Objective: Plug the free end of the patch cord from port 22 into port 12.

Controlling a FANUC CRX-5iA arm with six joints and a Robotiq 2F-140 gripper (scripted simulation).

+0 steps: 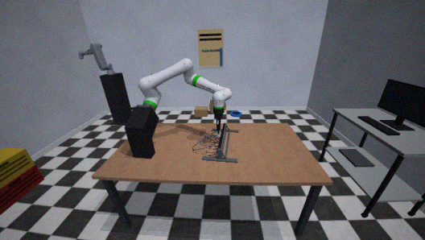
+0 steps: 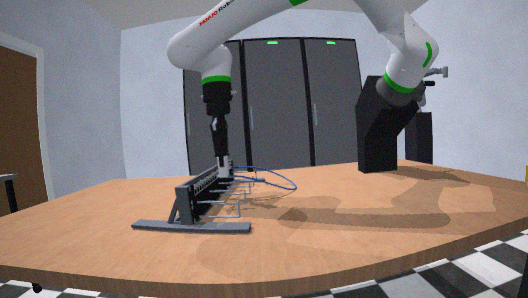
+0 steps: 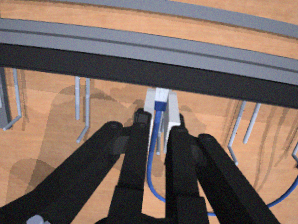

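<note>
Right now my hand is 30 mm above the white plug and 10 mm short of it.
</note>
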